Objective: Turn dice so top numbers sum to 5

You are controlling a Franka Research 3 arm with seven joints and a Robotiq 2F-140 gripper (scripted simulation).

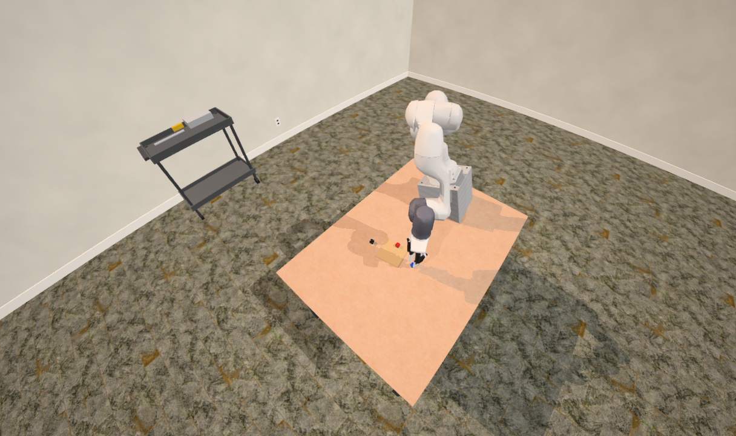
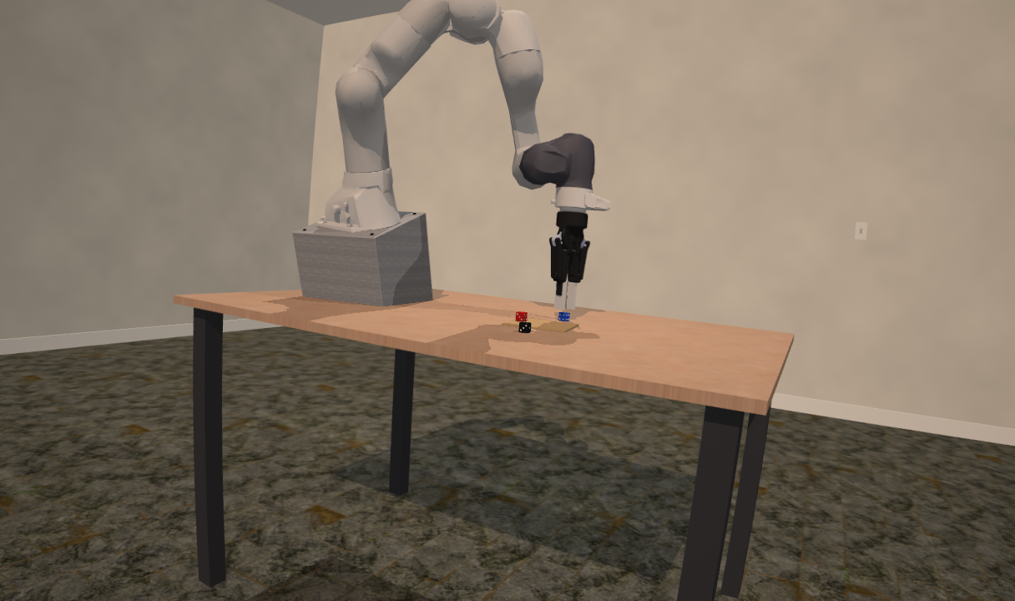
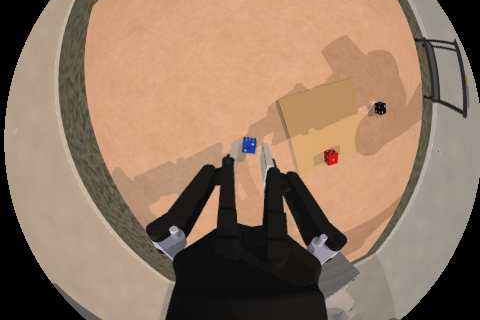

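My hand is 50 mm above the blue die. The rest, counted from my hand: black die: 10 mm ahead, 270 mm to the right, 50 mm below; then tan mat: 130 mm to the right, 60 mm below; then red die: 50 mm behind, 130 mm to the right, 50 mm below.
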